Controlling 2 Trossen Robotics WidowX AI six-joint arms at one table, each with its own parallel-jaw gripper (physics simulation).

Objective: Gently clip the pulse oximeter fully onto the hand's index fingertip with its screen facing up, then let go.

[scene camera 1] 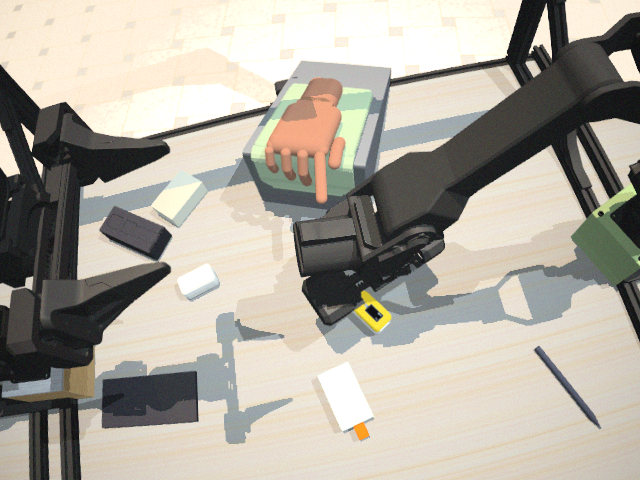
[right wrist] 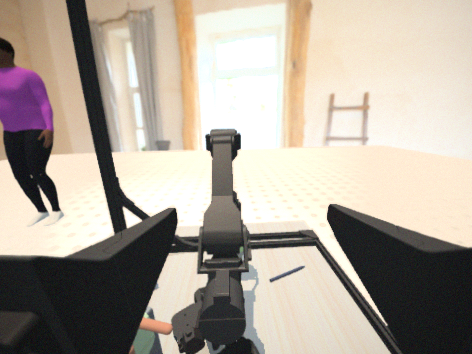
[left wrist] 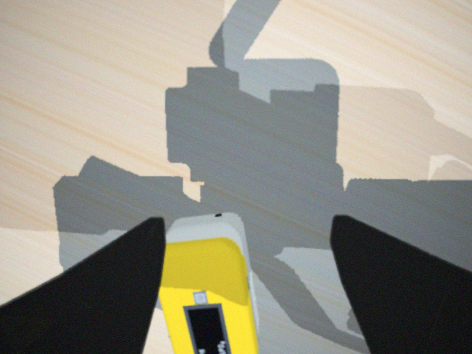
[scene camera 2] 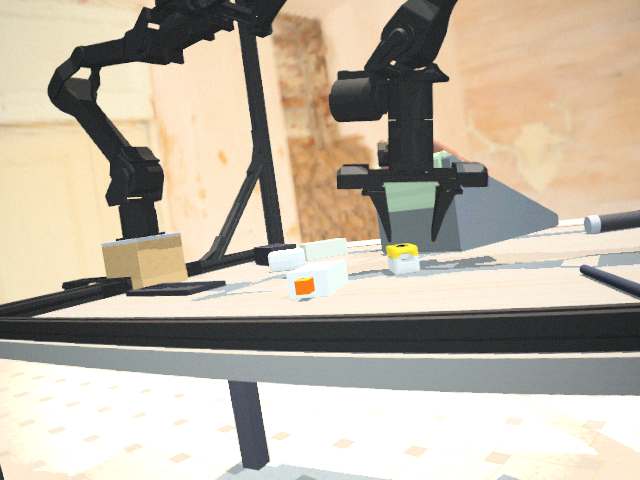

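Seen in the pictures: left gripper, fingertip midpoint: (scene camera 1: 364, 284) (left wrist: 249, 229) (scene camera 2: 411, 241); right gripper, fingertip midpoint: (scene camera 1: 167, 202) (right wrist: 252, 212); left arm's base at its link origin: (scene camera 1: 639, 221); right arm's base at its link origin: (scene camera 2: 140, 237).
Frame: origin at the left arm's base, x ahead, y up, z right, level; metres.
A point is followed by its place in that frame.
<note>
The yellow and white pulse oximeter (scene camera 1: 373, 313) {x 0.380, y -0.051, z 0.116 m} (scene camera 2: 402, 257) {x 0.380, y -0.066, z 0.123 m} (left wrist: 207, 270) {x 0.380, y -0.051, z 0.142 m} lies on the table with its dark screen facing up. My left gripper (scene camera 2: 410, 240) {x 0.367, y -0.050, z 0.158 m} (left wrist: 249, 229) {x 0.367, y -0.050, z 0.158 m} is open and points down just above the oximeter; in the left wrist view the oximeter is close to the left-hand fingertip, with a wide gap to the other. In scene camera 1 the arm hides the left fingertips. The orange-brown hand (scene camera 1: 308, 126) {x 0.333, y 0.097, z 0.335 m} rests palm-down on a green-topped grey wedge, its index finger (scene camera 1: 321, 178) (right wrist: 156, 325) extended. My right gripper (scene camera 1: 168, 207) {x 0.508, y 0.329, z 0.168 m} (right wrist: 252, 212) {x 0.508, y 0.329, z 0.168 m} is open and empty, raised at the left of scene camera 1.
A white box with an orange tab (scene camera 1: 345, 396) {x 0.474, y -0.055, z 0.043 m} (scene camera 2: 317, 279) {x 0.467, y -0.065, z 0.002 m} lies in front of the oximeter. A white rounded block (scene camera 1: 198, 281) {x 0.570, y -0.051, z 0.299 m}, a dark block (scene camera 1: 135, 232) {x 0.625, y -0.049, z 0.433 m}, a pale block (scene camera 1: 179, 198) {x 0.536, y -0.053, z 0.449 m} and a dark flat slab (scene camera 1: 149, 399) {x 0.720, y -0.075, z 0.188 m} lie left. A dark pen (scene camera 1: 567, 386) {x 0.212, y -0.075, z -0.117 m} (right wrist: 287, 273) {x 0.213, y -0.076, z -0.112 m} lies right.
</note>
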